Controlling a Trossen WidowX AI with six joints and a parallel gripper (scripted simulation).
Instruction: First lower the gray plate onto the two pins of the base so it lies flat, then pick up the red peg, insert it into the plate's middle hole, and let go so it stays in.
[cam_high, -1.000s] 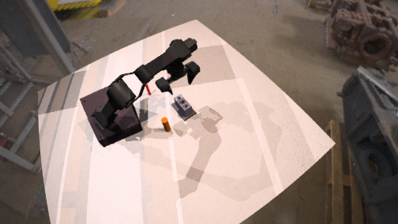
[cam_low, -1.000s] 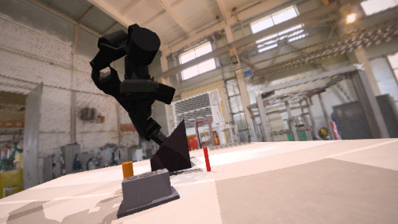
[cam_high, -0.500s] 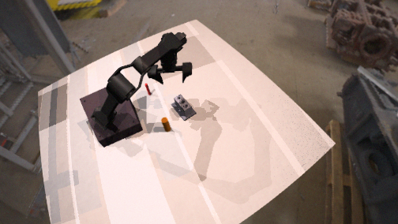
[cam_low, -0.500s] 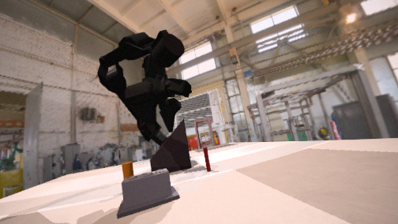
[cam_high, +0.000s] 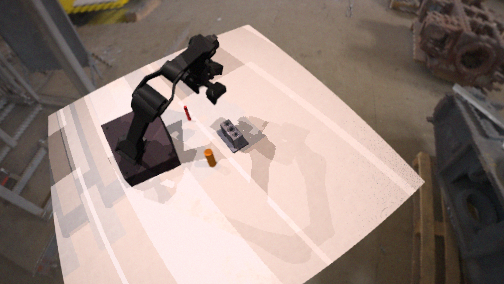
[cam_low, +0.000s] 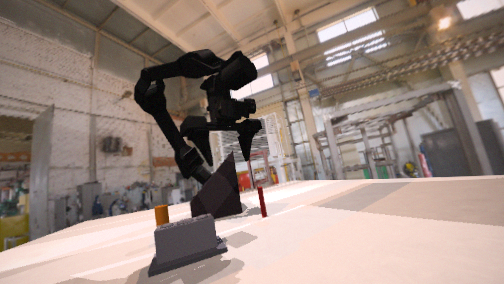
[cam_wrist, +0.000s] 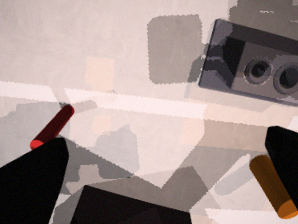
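The red peg lies 110 mm below my gripper tip, 90 mm to the left of it and 60 mm behind it. From my gripper tip the other things lie so: orange cylinder: 150 mm to the right, 110 mm below, 100 mm behind; then base: 140 mm below, 110 mm to the right, 20 mm ahead; then gray plate: 110 mm to the right, 110 mm below, 20 mm ahead.
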